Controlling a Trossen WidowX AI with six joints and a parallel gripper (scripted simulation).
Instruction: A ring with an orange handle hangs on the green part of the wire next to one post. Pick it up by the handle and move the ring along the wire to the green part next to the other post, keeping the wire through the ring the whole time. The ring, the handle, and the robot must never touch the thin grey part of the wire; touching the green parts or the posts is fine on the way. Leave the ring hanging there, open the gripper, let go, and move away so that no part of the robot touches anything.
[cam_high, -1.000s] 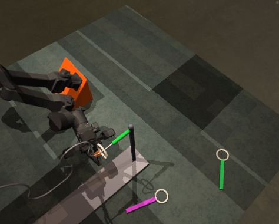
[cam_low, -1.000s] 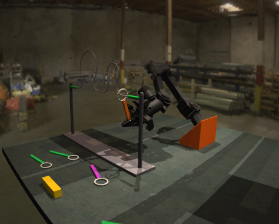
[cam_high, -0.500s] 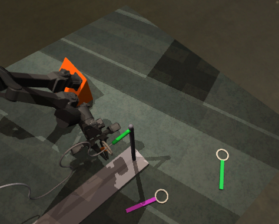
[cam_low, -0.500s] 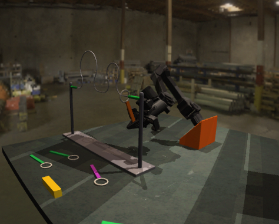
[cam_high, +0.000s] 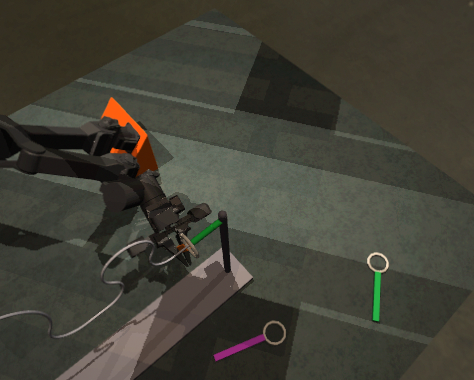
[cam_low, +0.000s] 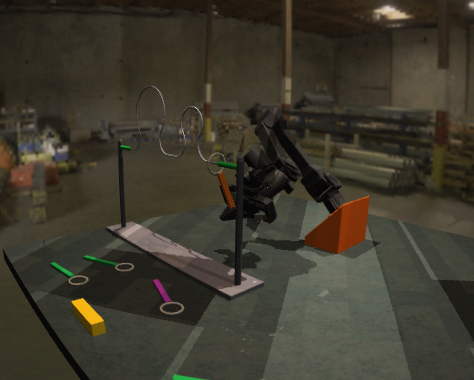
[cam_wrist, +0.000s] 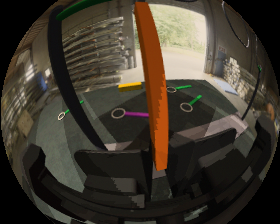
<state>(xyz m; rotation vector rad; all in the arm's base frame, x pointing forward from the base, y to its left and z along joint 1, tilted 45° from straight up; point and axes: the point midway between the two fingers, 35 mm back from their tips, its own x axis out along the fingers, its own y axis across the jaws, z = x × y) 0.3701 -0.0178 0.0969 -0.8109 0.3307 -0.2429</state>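
Right now my gripper tip is 100 mm below the orange-handled ring. Round my gripper tip: green-handled ring 350 mm to the left, 270 mm ahead, 150 mm below; then yellow block 370 mm ahead, 140 mm below, 20 mm to the left; then magenta-handled ring 190 mm ahead, 150 mm below, 30 mm to the left.
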